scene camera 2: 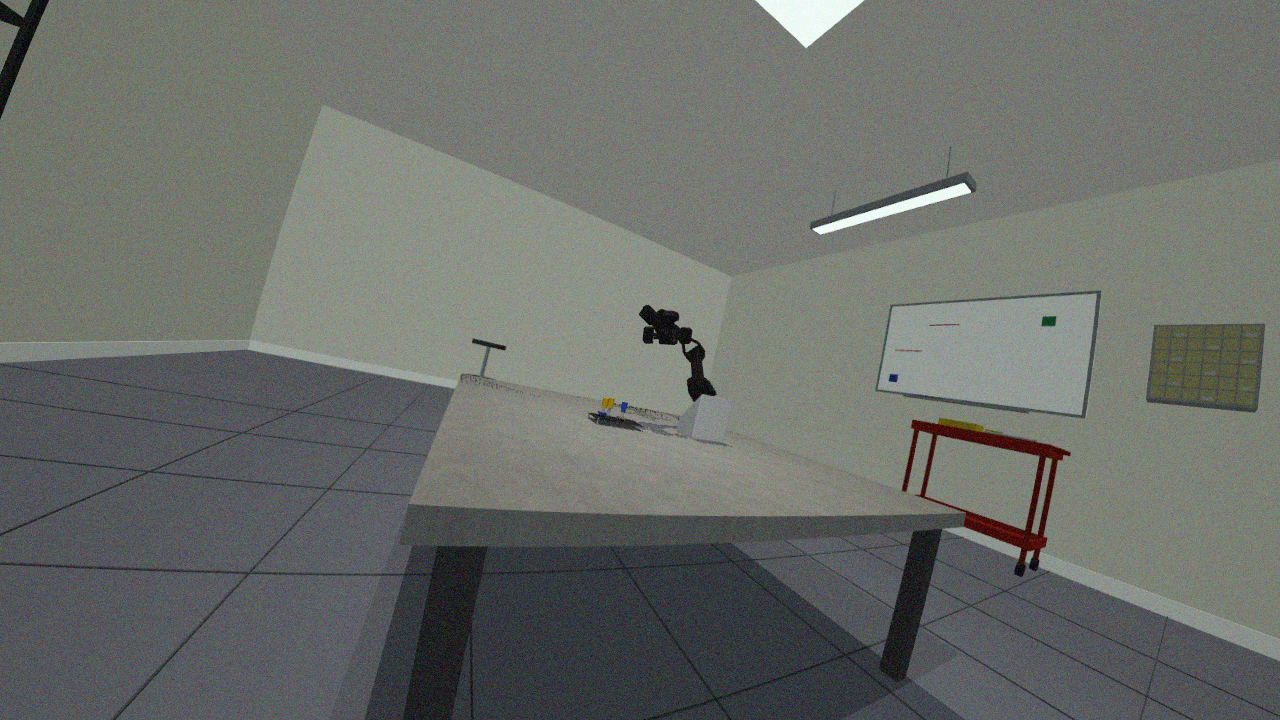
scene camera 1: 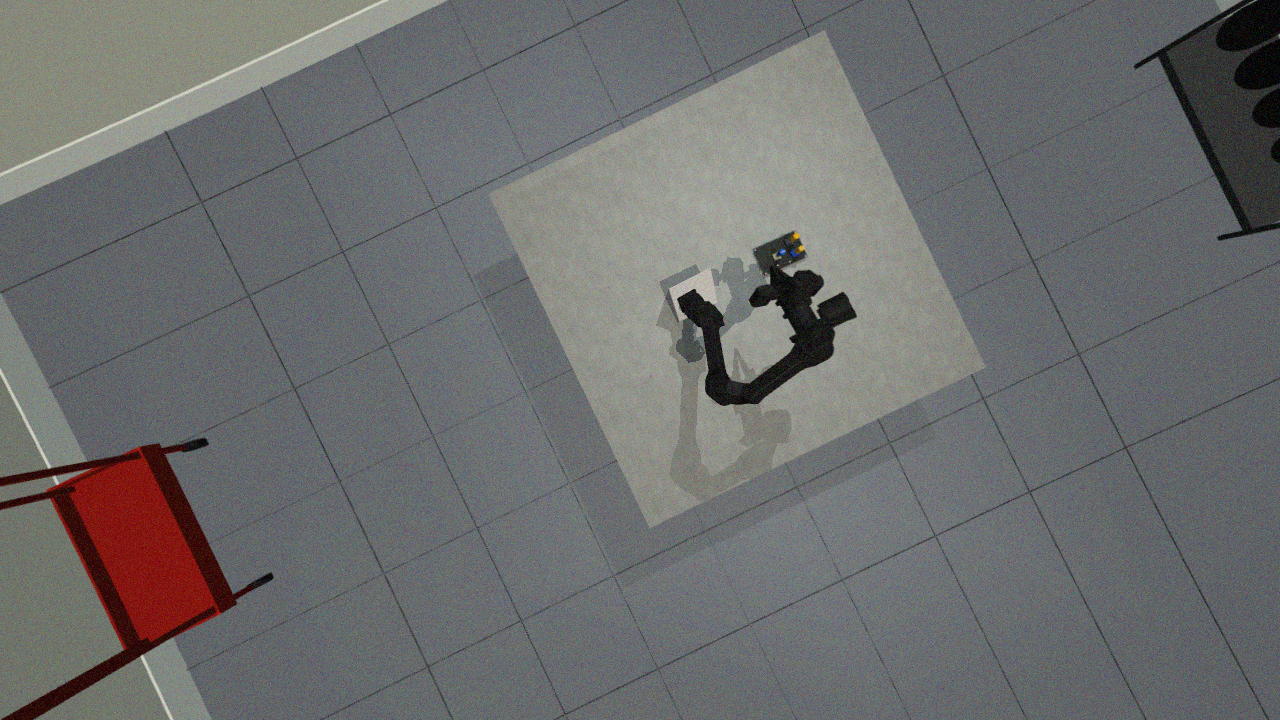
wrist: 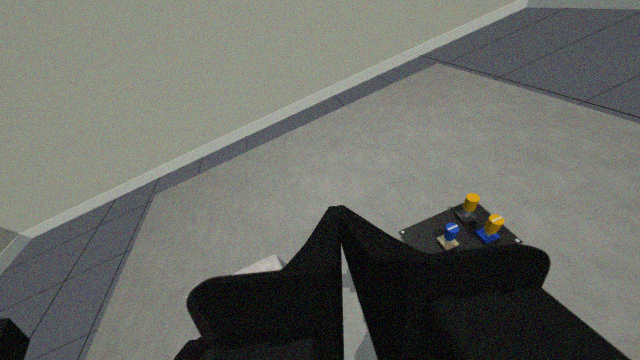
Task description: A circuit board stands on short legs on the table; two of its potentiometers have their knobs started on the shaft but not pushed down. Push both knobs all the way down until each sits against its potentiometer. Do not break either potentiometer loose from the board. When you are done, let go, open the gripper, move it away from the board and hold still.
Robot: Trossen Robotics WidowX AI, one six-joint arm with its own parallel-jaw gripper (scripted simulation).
my gripper: scene camera 2 674,343; scene camera 1; wrist
same spot on my gripper: [scene camera 1: 778,279] = [wrist: 286,269]
